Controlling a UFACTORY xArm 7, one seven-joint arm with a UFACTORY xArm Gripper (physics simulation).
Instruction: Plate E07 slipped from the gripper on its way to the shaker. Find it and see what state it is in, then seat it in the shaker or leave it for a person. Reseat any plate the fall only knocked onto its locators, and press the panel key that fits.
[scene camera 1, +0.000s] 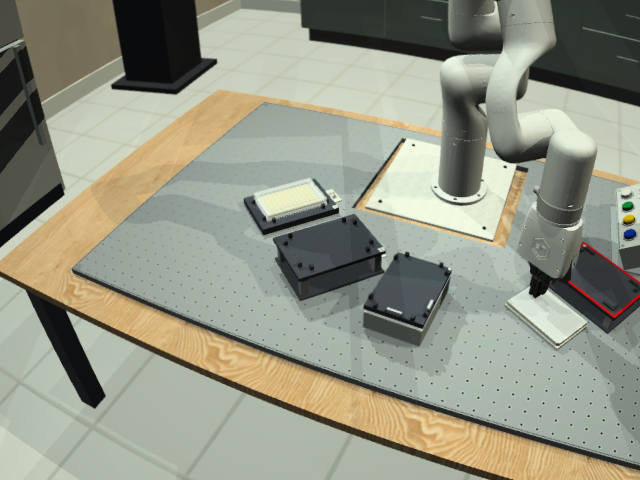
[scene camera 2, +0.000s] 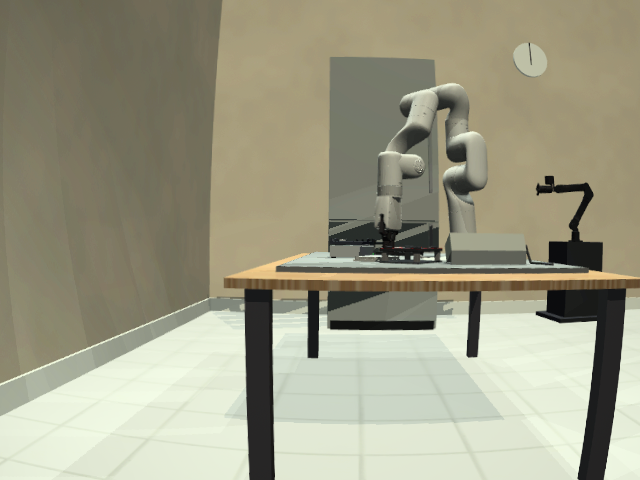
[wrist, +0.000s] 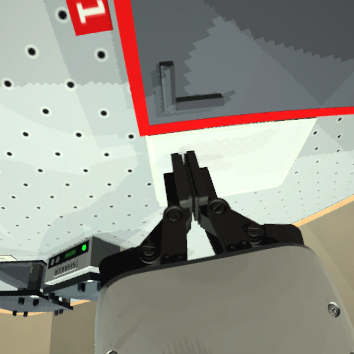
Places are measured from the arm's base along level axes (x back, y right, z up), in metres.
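Pixels of known places: gripper, fingertip midpoint: (scene camera 1: 536, 292) (scene camera 2: 388, 254) (wrist: 182, 165); arm's base, origin of the base link: (scene camera 1: 458, 187).
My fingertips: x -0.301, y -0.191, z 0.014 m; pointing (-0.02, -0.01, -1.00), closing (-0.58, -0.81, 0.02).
Ahead of a thing's pixels: the offset from my fingertips to its top centre. "*": to the spot under its first point.
A flat white plate @(dx -0.036, dy -0.023, dz -0.004 m) (scene camera 1: 555, 322) (wrist: 245, 155) lies on the perforated mat beside the red-edged dark stand (scene camera 1: 599, 279) (wrist: 260, 55). No wells show on its upper face and no label can be read. My gripper (scene camera 1: 538, 293) (wrist: 182, 165) is shut and empty, pointing down over the plate's end near the stand; whether the tips touch it I cannot tell. The shaker @(* dx -0.097, dy +0.216, dz +0.036 m) (scene camera 1: 408, 289) (wrist: 75, 257) has an empty dark top and a green light. A plate with pale yellow wells @(dx +0.118, dy +0.511, dz +0.013 m) (scene camera 1: 292, 198) sits on a dark nest @(dx +0.118, dy +0.511, dz +0.006 m) (scene camera 1: 268, 225); whether it is fully seated I cannot tell.
A raised dark stand (scene camera 1: 328, 245) with corner pegs is between the nest and the shaker. The key panel @(* dx +0.135, dy -0.179, dz +0.025 m) (scene camera 1: 629, 254), with white, green, yellow and blue keys, is at the right, behind the red-edged stand. A red label @(* dx +0.097, dy -0.026, dz -0.017 m) (wrist: 91, 15) is beside that stand.
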